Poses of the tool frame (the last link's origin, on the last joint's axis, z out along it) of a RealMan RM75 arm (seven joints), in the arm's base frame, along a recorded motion.
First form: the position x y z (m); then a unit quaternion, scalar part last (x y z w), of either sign.
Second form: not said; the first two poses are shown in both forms.
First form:
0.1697 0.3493 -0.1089 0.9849 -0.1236 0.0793 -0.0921
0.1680 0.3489 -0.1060 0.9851 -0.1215 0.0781 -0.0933
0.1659 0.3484 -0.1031 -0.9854 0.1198 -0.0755 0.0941
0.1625 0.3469 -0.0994 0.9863 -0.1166 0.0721 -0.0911
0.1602 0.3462 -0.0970 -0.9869 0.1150 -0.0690 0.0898
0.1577 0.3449 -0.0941 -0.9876 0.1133 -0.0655 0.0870
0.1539 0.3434 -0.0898 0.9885 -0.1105 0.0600 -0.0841
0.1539 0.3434 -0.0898 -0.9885 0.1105 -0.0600 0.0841
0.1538 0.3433 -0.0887 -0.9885 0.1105 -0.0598 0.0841
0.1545 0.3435 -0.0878 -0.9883 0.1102 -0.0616 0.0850
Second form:
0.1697 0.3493 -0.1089 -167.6 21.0 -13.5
0.1680 0.3489 -0.1060 -167.5 20.7 -13.3
0.1659 0.3484 -0.1031 -167.5 20.4 -12.8
0.1625 0.3469 -0.0994 -167.9 19.9 -12.3
0.1602 0.3462 -0.0970 -168.2 19.6 -11.8
0.1577 0.3449 -0.0941 -168.5 19.3 -11.2
0.1539 0.3434 -0.0898 -169.0 18.9 -10.3
0.1539 0.3434 -0.0898 -169.0 18.9 -10.3
0.1538 0.3433 -0.0887 -169.0 18.9 -10.2
0.1545 0.3435 -0.0878 -168.9 18.8 -10.5

